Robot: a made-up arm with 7 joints.
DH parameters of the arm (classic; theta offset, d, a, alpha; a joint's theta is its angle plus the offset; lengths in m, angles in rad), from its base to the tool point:
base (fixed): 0 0.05 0.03 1.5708
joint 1: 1.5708 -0.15 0 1.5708
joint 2: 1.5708 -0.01 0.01 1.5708
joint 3: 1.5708 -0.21 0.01 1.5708
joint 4: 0 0.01 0.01 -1.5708
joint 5: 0 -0.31 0 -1.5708
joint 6: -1.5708 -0.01 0 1.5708
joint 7: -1.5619 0 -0.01 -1.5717
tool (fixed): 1.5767 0.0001 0 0
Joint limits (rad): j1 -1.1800..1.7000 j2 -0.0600..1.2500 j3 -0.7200..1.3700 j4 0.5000..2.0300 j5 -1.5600..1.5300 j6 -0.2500..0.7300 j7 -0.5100..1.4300
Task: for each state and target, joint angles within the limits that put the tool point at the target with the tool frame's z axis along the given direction. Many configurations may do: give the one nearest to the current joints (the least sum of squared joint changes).
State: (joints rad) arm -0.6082 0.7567 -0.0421 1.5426 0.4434 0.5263 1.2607
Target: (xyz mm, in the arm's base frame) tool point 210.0 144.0 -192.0 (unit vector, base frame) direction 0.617 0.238 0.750
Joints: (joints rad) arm -0.0948 1.2393 -0.7018 2.0268 -0.0005 0.7300 1.4300
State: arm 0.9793 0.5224 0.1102 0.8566 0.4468 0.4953 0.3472
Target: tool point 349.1 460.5 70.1 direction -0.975 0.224 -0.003
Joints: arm 0.6580 0.7704 0.4244 1.1043 0.5757 0.7300 0.7513
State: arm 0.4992 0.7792 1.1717 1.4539 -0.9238 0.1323 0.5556
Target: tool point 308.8 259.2 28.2 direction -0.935 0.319 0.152
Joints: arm 0.0246 0.5801 0.3321 1.9498 -0.6419 -0.2500 0.7266
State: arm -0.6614 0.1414 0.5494 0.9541 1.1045 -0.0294 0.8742
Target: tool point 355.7 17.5 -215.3 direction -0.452 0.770 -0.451
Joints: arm 0.1523 -0.0600 -0.2967 1.1819 0.8586 0.1434 0.9792
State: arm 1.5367 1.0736 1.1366 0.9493 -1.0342 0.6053 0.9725
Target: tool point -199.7 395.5 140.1 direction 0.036 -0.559 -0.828
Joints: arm 1.7000 1.2198 1.2032 1.7300 -0.5364 0.4386 1.1982
